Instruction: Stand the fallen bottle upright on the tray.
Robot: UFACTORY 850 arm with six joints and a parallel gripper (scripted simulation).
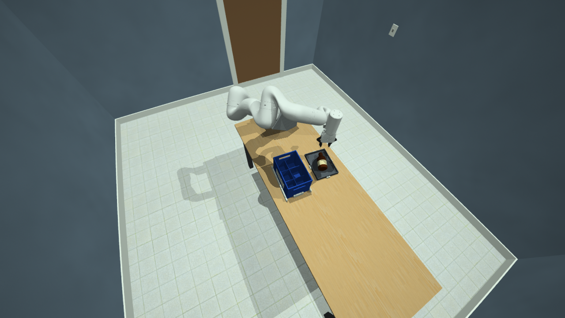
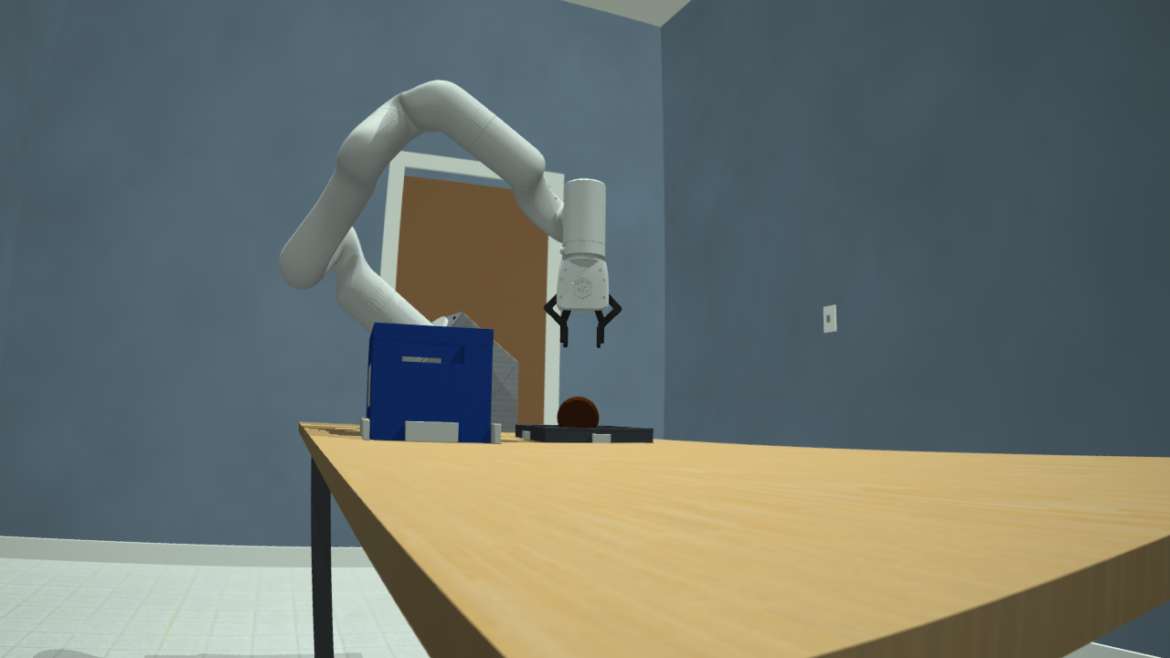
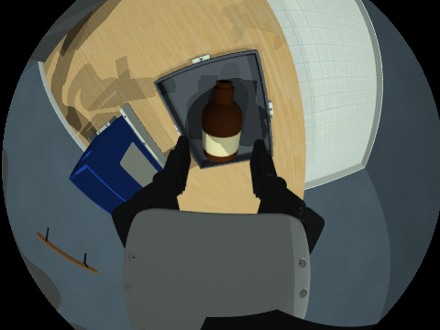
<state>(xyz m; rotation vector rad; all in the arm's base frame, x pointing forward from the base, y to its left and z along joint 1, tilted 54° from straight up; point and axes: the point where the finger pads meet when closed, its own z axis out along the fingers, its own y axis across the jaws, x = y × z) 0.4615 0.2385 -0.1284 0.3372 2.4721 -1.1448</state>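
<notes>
The bottle is 150 mm below my hand, 50 mm ahead of it and 20 mm to the right of it. From my hand the other things lie so: dark tray: 180 mm below, 60 mm ahead, 20 mm to the right; then blue crate: 320 mm to the right, 110 mm below, 80 mm ahead.
</notes>
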